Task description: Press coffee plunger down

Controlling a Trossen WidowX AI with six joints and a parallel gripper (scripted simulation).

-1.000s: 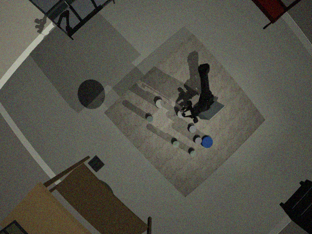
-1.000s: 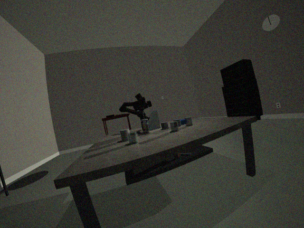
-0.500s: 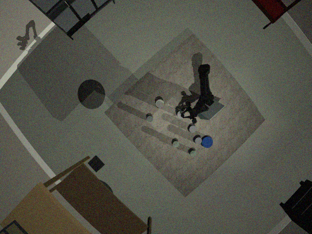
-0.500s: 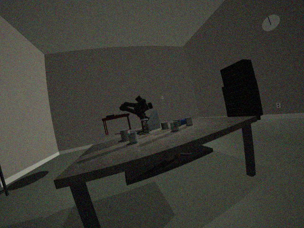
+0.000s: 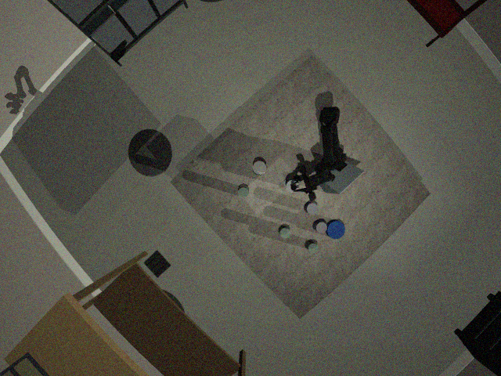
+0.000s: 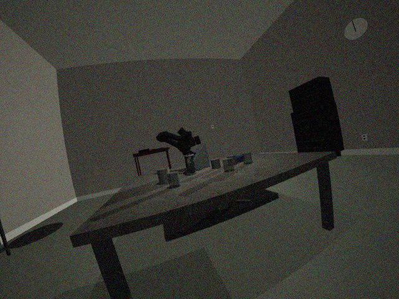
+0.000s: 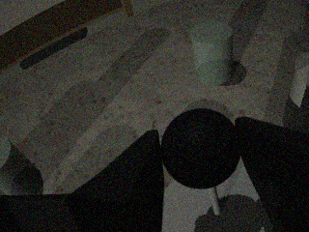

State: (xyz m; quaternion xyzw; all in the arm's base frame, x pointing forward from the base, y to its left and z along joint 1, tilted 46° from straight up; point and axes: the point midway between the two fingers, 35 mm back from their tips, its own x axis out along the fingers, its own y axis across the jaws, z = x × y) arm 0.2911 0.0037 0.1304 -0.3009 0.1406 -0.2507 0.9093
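Right now the coffee press is 40 mm behind my gripper tip and 90 mm below it. From my gripper tip the other things lie so: blue disc 60 mm behind, 420 mm to the left, 180 mm below.
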